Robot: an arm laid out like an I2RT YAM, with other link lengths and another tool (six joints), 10 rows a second.
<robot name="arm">
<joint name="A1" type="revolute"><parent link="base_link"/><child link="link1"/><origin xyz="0 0 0.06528" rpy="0 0 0"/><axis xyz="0 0 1"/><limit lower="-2.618" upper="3.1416"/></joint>
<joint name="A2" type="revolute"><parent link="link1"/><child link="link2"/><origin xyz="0.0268 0.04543 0.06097" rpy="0 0 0"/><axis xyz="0 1 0"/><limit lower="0" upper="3.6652"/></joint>
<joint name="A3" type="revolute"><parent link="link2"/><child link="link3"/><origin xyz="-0.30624 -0.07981 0" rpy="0 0 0"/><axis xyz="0 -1 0"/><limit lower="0" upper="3.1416"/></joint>
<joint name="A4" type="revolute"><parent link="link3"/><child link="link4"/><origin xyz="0.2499 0.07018 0.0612" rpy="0 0 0"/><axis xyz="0 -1 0"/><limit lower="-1.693" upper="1.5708"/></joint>
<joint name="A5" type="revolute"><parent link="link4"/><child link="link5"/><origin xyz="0.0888 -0.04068 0.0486" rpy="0 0 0"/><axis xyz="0 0 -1"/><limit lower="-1.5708" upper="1.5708"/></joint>
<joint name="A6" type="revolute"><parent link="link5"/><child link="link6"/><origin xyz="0.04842 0 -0.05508" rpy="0 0 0"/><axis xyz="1 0 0"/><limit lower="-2.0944" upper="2.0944"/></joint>
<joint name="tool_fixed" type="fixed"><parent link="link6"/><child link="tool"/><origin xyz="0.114 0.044 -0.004" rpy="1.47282 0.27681 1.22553"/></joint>
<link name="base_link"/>
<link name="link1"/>
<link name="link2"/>
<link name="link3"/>
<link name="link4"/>
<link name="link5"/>
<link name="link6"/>
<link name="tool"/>
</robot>
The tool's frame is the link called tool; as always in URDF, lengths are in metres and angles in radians.
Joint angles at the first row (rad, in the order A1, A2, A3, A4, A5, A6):
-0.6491, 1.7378, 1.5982, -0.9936, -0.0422, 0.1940
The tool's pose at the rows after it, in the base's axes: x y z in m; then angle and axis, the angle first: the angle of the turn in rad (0 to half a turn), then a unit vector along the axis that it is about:
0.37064, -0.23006, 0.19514, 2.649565, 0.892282, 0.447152, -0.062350
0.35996, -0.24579, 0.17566, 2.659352, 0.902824, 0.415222, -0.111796
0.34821, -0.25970, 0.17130, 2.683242, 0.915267, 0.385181, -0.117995
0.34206, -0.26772, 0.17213, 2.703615, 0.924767, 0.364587, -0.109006
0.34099, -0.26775, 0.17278, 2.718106, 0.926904, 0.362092, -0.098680
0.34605, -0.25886, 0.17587, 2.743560, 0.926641, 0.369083, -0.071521
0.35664, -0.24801, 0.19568, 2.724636, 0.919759, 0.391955, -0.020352
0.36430, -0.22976, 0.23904, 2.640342, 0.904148, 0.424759, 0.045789
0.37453, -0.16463, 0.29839, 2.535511, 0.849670, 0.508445, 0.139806
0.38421, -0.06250, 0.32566, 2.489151, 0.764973, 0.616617, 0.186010
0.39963, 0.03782, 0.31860, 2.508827, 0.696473, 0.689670, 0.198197
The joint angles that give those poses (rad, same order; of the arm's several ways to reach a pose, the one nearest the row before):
-0.6494, 1.7622, 1.5276, -0.9581, -0.0124, 0.2237
-0.6579, 1.7855, 1.5040, -0.9501, 0.0792, 0.2730
-0.6998, 1.7897, 1.4956, -0.9527, 0.0776, 0.2996
-0.7330, 1.7897, 1.4956, -0.9558, 0.0505, 0.3172
-0.7448, 1.7897, 1.4956, -0.9592, 0.0238, 0.3168
-0.7444, 1.7874, 1.4960, -0.9650, -0.0364, 0.3145
-0.7437, 1.7611, 1.5074, -0.9539, -0.1280, 0.2768
-0.7353, 1.6783, 1.5147, -0.9314, -0.2245, 0.2218
-0.6403, 1.5463, 1.5146, -0.9222, -0.3462, 0.1425
-0.3927, 1.4582, 1.5147, -0.9394, -0.3283, 0.1051
-0.0918, 1.4738, 1.5146, -0.9138, -0.2249, 0.1684

